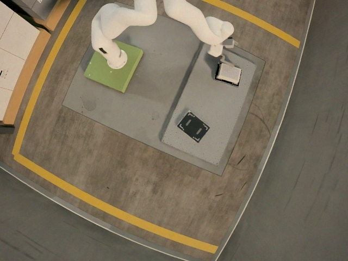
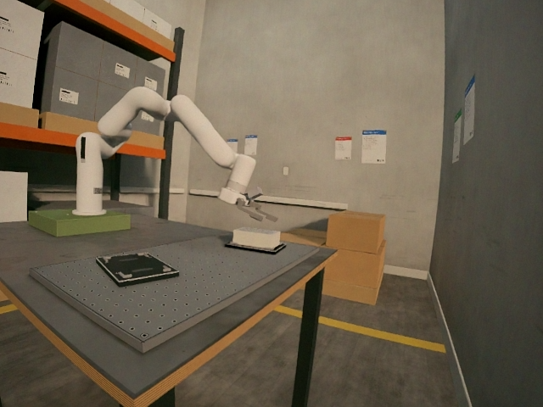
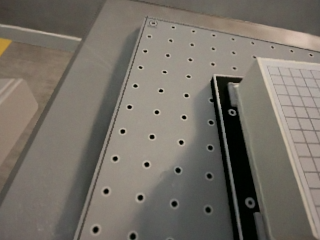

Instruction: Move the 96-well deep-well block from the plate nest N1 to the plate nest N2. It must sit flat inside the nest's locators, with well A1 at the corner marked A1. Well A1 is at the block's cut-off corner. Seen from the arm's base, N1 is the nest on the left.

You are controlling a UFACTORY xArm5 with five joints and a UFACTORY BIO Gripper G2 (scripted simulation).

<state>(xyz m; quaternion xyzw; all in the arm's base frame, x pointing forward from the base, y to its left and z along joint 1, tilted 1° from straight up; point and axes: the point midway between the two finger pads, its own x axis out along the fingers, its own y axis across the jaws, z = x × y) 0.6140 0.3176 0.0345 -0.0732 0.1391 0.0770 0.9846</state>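
Now: the white 96-well deep-well block 40 mm ahead of my hand, 100 mm to the right of it and 50 mm below it.
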